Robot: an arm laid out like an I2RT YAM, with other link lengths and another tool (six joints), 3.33 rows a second.
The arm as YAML. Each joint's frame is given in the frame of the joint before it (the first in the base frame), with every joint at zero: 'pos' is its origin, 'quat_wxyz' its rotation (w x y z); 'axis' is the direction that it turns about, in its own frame. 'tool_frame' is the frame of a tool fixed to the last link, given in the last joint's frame.
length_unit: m
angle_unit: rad
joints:
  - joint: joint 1
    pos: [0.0, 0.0, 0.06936]
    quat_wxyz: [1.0, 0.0, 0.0, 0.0]
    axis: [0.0, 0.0, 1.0]
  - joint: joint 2
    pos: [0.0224, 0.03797, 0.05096]
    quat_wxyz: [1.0, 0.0, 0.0, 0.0]
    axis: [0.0, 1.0, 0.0]
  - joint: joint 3
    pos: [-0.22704, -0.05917, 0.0]
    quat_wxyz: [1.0, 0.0, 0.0, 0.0]
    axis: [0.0, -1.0, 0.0]
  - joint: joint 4
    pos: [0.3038, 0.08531, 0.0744]
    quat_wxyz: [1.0, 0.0, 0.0, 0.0]
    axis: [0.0, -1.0, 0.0]
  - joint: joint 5
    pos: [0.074, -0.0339, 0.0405]
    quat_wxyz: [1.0, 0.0, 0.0, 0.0]
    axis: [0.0, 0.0, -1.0]
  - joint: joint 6
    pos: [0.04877, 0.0, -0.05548]
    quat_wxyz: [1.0, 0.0, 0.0, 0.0]
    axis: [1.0, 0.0, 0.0]
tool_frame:
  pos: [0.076, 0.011, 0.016]
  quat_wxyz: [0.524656, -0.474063, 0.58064, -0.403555]
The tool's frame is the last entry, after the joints.
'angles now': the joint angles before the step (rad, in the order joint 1, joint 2, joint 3, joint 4, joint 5, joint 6). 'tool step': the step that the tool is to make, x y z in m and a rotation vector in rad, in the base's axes. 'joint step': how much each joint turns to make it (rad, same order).
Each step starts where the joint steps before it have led.
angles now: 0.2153, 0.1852, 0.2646, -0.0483, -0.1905, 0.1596
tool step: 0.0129, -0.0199, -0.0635, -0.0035, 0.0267, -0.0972
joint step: -0.0588, -0.1353, -0.2277, 0.0657, 0.0385, 0.0008
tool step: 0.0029, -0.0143, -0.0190, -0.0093, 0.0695, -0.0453
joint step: -0.0521, -0.0466, -0.0291, -0.0877, -0.0067, -0.0004
